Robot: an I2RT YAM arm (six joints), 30 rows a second.
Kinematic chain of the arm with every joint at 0, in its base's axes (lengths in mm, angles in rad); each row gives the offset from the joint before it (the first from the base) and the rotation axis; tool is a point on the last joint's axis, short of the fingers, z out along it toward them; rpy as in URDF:
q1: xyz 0 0 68 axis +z
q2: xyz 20 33.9 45.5 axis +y
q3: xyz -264 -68.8 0 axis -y
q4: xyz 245 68.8 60 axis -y
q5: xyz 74 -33.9 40.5 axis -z
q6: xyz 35.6 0 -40.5 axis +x
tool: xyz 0 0 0 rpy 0 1.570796 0
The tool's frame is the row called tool.
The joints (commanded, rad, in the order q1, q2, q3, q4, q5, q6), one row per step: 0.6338 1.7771 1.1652 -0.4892 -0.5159 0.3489; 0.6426 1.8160 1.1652 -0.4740 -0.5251 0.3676; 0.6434 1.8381 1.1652 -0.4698 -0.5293 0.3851; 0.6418 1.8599 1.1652 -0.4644 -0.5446 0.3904; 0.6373 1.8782 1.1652 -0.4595 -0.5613 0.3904; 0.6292 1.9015 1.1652 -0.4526 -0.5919 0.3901; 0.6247 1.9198 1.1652 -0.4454 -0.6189 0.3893; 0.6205 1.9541 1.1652 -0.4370 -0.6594 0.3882
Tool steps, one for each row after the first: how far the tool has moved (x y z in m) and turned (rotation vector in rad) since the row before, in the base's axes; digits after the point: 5 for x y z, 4 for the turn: 0.00101 0.00503 -0.01232 -0.0073 0.0357 -0.0017; 0.00104 0.00130 -0.00729 -0.0078 0.0275 -0.0111; 0.00129 0.00082 -0.00699 0.0012 0.0248 0.0005; 0.00166 -0.00018 -0.00581 0.0043 0.0199 0.0021; 0.00239 -0.00079 -0.00723 0.0131 0.0298 0.0038; 0.00143 -0.00002 -0.00556 0.0139 0.0232 0.0060; 0.00134 0.00048 -0.01082 0.0158 0.0424 0.0108
